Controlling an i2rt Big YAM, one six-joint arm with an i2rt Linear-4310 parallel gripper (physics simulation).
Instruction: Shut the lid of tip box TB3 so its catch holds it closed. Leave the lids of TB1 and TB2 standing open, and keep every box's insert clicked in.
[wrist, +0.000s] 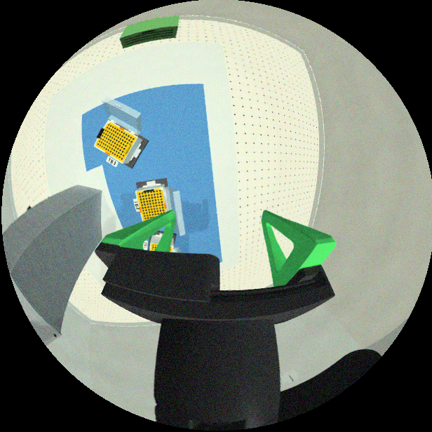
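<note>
Tip box TB3 (116, 142), with a yellow insert full of holes and its label at the near edge, sits at an angle on the blue mat (175, 120) at the upper left. Its clear lid (125, 115) stands open on the far side. A second box, apparently TB2 (151, 202), sits nearer, its clear lid (179, 212) standing open on its right. A third box (161, 242), presumably TB1, is partly hidden behind the left green finger; its label and lid cannot be made out clearly. My gripper (218, 214) is open and empty, high above the table, right of the boxes.
A green slatted block (150, 31) stands at the far edge of the perforated table (275, 125). A pale border (65, 115) surrounds the blue mat. A large grey body (55, 235) fills the left side, and a dark curved part (335, 385) shows at the lower right.
</note>
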